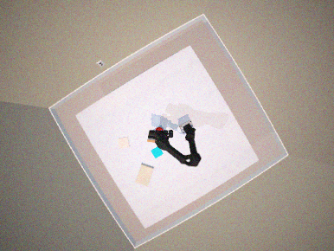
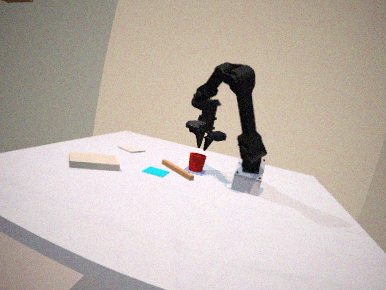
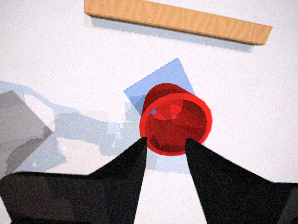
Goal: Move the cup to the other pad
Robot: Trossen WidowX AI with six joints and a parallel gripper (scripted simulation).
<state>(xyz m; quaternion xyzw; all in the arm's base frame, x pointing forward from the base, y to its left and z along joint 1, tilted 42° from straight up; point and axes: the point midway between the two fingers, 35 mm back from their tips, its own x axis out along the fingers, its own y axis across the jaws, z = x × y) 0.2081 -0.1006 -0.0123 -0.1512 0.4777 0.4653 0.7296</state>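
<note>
The red cup is 1 cm ahead of my gripper tip, 2 cm to the right of it and 6 cm below it. From my gripper tip the other things lie so: cyan pad 14 cm ahead, 14 cm to the left, 11 cm below; then beige tile 36 cm ahead, 10 cm to the right, 10 cm below; then wooden stick 8 cm ahead, 7 cm to the left, 10 cm below.
</note>
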